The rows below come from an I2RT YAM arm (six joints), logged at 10 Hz.
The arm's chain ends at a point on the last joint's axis. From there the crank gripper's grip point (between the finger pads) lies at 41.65 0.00 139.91 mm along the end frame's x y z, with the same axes.
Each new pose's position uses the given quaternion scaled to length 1; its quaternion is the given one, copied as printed.
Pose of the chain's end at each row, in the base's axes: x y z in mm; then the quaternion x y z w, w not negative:
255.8, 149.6, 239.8, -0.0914, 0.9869, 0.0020, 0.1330
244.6, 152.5, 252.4, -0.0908, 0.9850, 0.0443, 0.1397
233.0, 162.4, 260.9, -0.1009, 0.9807, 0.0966, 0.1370
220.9, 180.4, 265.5, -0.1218, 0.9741, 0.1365, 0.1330
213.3, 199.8, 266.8, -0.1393, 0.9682, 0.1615, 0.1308
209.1, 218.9, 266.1, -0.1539, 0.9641, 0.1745, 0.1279
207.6, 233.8, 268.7, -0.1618, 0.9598, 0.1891, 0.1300
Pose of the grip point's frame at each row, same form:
253.0, 146.1, 93.9, -0.0914, 0.9869, 0.0020, 0.1330
242.6, 161.3, 106.7, -0.0908, 0.9850, 0.0443, 0.1397
228.6, 185.6, 116.8, -0.1009, 0.9807, 0.0966, 0.1370
213.6, 213.8, 123.6, -0.1218, 0.9741, 0.1365, 0.1330
203.8, 239.2, 126.6, -0.1393, 0.9682, 0.1615, 0.1308
197.8, 261.0, 126.8, -0.1539, 0.9641, 0.1745, 0.1279
195.9, 279.6, 130.6, -0.1618, 0.9598, 0.1891, 0.1300

